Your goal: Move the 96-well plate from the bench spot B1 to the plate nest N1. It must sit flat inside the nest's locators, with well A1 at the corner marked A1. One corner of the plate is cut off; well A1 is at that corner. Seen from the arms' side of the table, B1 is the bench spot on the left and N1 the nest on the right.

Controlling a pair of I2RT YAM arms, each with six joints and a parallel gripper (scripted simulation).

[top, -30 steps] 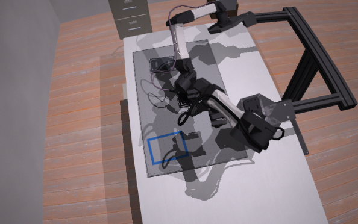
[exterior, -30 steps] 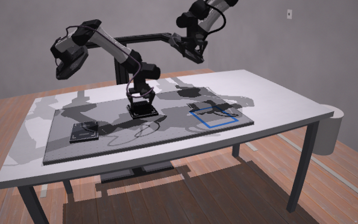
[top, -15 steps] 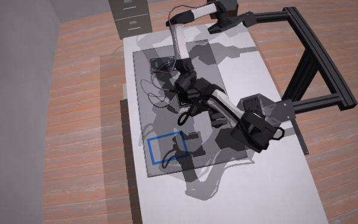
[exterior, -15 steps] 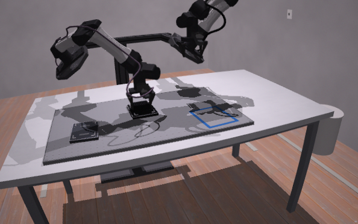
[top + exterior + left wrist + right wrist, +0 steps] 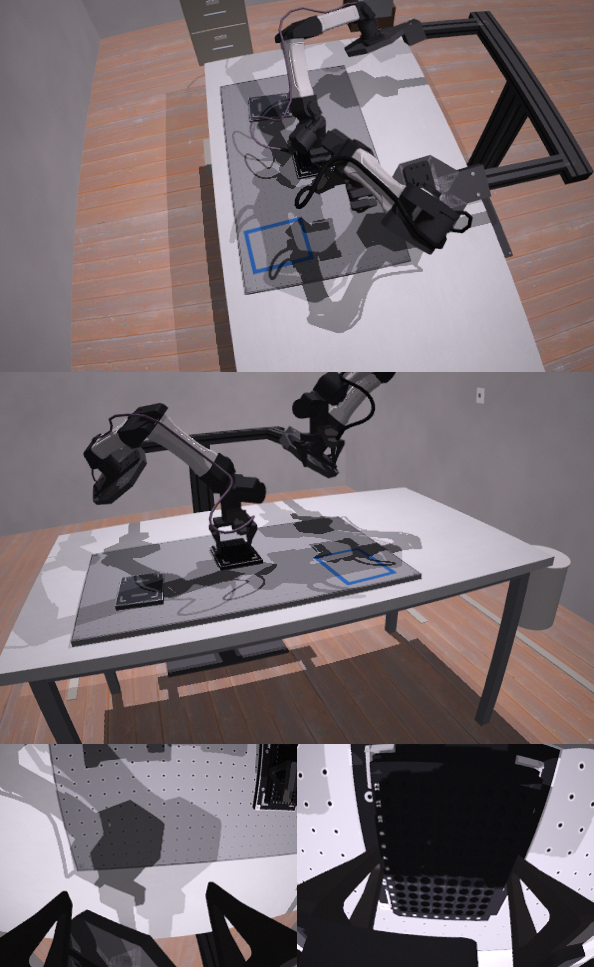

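Observation:
The nest N1 lies 150 mm ahead of my right hand, 270 mm to the right of it and 20 mm below it. Round my right hand: black 96-well plate right at my right hand.

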